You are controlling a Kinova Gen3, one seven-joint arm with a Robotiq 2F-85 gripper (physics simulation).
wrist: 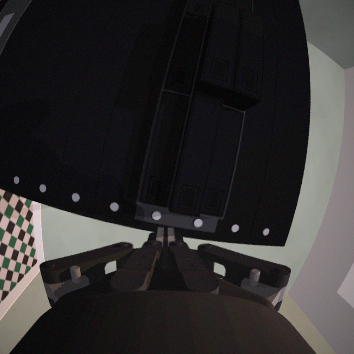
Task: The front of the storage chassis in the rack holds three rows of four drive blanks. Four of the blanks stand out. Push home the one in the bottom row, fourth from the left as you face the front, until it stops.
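Frame: origin at the arm's base, x ahead, y left, z up, level; centimetres.
Seen in the pictures: gripper, between the fingertips: [165, 237].
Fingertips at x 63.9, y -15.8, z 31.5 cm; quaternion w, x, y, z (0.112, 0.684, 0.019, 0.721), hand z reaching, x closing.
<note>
A point is followed by its place in that frame.
The dark storage chassis [177, 221] {x 67.0, y -15.3, z 32.8 cm} is seen turned on its side in the wrist view, its end flange with two pale screws near the bottom. Three long blanks lie side by side above the flange: a left one [159, 150] {x 66.0, y -8.6, z 29.5 cm}, a middle one [194, 155] {x 64.5, y -8.3, z 32.4 cm} and a right one [220, 155] {x 66.1, y -7.7, z 35.2 cm}. Farther up, two blanks [220, 50] {x 63.3, y 1.2, z 32.6 cm} [248, 57] {x 63.4, y 1.6, z 35.2 cm} stand out clearly. Which blank is the bottom row's fourth, and how far the near ones stand out, I cannot tell in the dark. My gripper [165, 237] {x 63.9, y -15.8, z 31.5 cm} is shut and empty, its tips by the flange's lower edge, below the left and middle blanks.
Dark rack front panels [75, 125] {x 67.6, y -7.7, z 20.1 cm} [275, 150] {x 67.8, y -5.4, z 42.5 cm} lie on both sides of the chassis, with a row of pale screws along the lower edge. A pale green wall [327, 110] shows at the right. A checkered surface [15, 235] shows at the lower left.
</note>
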